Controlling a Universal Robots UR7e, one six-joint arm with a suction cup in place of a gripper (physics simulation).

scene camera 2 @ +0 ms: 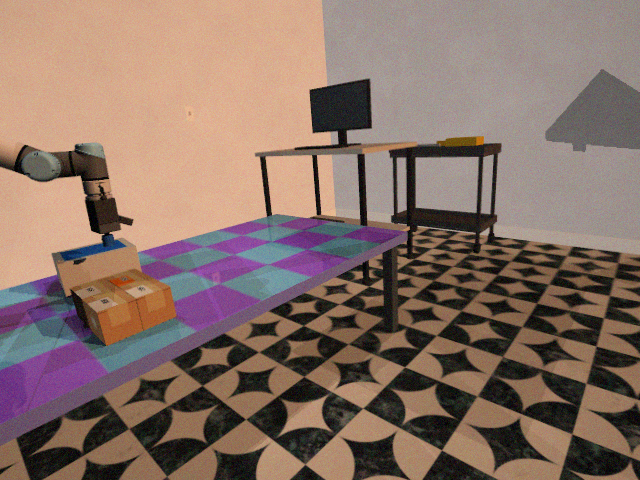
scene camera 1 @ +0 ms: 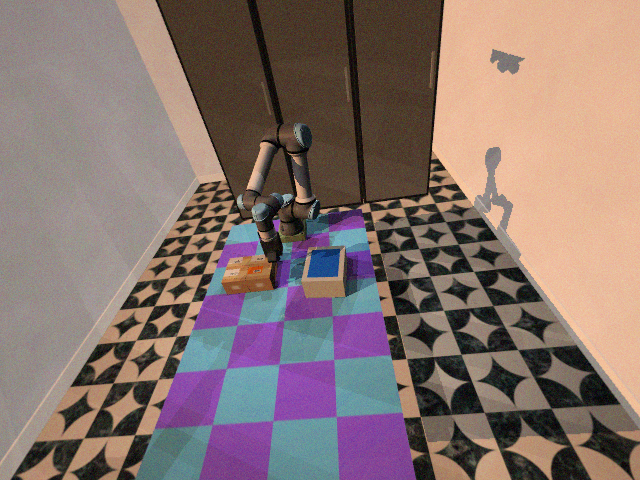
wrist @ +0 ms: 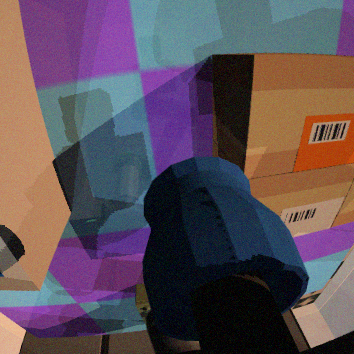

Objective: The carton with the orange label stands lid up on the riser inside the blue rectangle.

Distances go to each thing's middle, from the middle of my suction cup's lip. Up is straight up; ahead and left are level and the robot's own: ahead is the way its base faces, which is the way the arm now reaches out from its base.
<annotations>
Now: suction cup 230 mm to the right of the riser [scene camera 1: 325,272] and 130 mm above it.
</annotations>
